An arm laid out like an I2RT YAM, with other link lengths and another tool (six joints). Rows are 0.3 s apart.
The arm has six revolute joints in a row. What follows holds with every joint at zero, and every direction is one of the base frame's.
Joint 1 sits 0.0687 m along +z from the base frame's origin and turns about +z.
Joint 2 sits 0.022 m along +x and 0.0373 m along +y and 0.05 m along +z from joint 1 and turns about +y.
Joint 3 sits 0.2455 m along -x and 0.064 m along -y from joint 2 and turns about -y.
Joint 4 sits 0.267 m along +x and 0.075 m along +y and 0.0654 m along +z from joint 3 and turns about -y.
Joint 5 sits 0.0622 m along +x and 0.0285 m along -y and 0.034 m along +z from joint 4 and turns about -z.
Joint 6 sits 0.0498 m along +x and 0.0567 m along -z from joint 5 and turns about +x.
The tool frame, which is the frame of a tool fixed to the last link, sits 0.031 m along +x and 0.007 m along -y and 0.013 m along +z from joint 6; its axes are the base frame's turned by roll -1.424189, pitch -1.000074 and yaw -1.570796 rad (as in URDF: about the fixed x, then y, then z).
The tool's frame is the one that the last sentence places.
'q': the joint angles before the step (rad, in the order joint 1, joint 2, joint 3, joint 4, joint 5, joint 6). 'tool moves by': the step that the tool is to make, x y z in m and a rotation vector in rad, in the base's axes. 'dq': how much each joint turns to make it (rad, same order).
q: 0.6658 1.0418 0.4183 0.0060 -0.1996 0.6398
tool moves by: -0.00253 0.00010 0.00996 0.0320 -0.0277 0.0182
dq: 0.0001 -0.0486 -0.0032 -0.0045 -0.0195 -0.0036
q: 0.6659 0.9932 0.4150 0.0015 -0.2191 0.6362
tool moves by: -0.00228 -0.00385 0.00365 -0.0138 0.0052 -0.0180
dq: -0.0001 -0.0303 0.0050 -0.0471 0.0191 0.0035
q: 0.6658 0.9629 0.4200 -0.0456 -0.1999 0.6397
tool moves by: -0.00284 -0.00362 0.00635 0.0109 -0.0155 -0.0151
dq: 0.0002 -0.0483 -0.0059 -0.0220 0.0134 0.0077
